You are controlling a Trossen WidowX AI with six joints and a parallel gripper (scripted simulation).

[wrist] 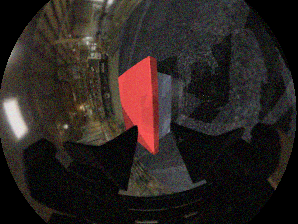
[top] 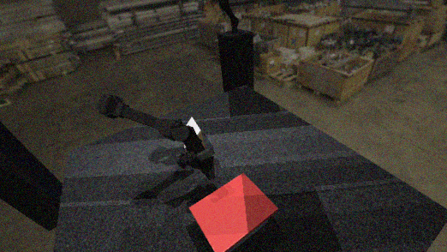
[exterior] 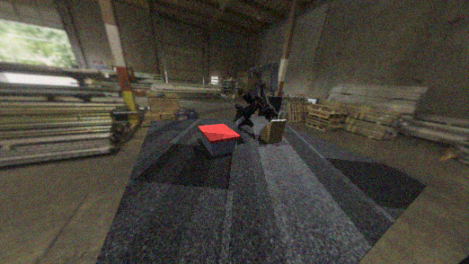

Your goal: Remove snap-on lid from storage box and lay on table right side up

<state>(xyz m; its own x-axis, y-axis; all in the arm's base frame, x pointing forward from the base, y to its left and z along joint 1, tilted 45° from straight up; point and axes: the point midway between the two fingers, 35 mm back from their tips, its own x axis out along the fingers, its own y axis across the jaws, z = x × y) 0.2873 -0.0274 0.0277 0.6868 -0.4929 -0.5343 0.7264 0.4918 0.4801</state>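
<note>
My gripper tip is 120 mm short of the lid and 30 mm above it. The rest, counted from my gripper tip: storage box: 120 mm ahead, 80 mm below.
</note>
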